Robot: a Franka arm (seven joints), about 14 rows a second.
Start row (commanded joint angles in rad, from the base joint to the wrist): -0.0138, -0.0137, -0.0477, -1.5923, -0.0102, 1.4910, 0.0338
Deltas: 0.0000, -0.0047, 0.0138, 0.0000, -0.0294, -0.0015, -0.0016; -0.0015, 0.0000, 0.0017, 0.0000, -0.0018, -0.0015, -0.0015; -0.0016, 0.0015, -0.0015, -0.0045, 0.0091, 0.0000, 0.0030; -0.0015, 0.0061, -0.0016, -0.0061, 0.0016, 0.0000, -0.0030; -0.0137, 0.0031, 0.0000, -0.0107, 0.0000, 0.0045, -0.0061; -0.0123, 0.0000, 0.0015, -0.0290, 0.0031, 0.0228, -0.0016; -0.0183, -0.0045, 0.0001, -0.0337, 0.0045, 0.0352, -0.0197; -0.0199, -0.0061, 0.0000, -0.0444, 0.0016, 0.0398, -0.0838; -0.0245, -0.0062, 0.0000, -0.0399, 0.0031, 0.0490, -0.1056; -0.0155, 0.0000, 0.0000, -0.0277, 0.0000, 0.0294, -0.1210; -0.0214, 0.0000, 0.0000, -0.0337, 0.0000, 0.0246, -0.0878; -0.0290, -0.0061, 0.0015, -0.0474, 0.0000, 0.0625, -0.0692; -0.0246, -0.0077, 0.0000, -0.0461, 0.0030, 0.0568, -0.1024; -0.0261, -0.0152, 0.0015, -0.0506, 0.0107, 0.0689, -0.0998; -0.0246, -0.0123, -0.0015, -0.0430, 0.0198, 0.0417, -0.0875; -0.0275, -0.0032, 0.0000, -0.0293, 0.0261, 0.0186, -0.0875; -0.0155, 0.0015, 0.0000, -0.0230, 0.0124, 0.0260, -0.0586
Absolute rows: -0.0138, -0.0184, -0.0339, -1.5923, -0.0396, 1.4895, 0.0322; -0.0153, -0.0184, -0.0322, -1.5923, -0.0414, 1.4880, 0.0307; -0.0169, -0.0169, -0.0337, -1.5968, -0.0323, 1.4880, 0.0337; -0.0184, -0.0108, -0.0353, -1.6029, -0.0307, 1.4880, 0.0307; -0.0321, -0.0077, -0.0353, -1.6136, -0.0307, 1.4925, 0.0246; -0.0444, -0.0077, -0.0338, -1.6426, -0.0276, 1.5153, 0.0230; -0.0627, -0.0122, -0.0337, -1.6763, -0.0231, 1.5505, 0.0033; -0.0826, -0.0183, -0.0337, -1.7207, -0.0215, 1.5903, -0.0805; -0.1071, -0.0245, -0.0337, -1.7606, -0.0184, 1.6393, -0.1861; -0.1226, -0.0245, -0.0337, -1.7883, -0.0184, 1.6687, -0.3071; -0.1440, -0.0245, -0.0337, -1.8220, -0.0184, 1.6933, -0.3949; -0.1730, -0.0306, -0.0322, -1.8694, -0.0184, 1.7558, -0.4641; -0.1976, -0.0383, -0.0322, -1.9155, -0.0154, 1.8126, -0.5665; -0.2237, -0.0535, -0.0307, -1.9661, -0.0047, 1.8815, -0.6663; -0.2483, -0.0658, -0.0322, -2.0091, 0.0151, 1.9232, -0.7538; -0.2758, -0.0690, -0.0322, -2.0384, 0.0412, 1.9418, -0.8413; -0.2913, -0.0675, -0.0322, -2.0614, 0.0536, 1.9678, -0.8999
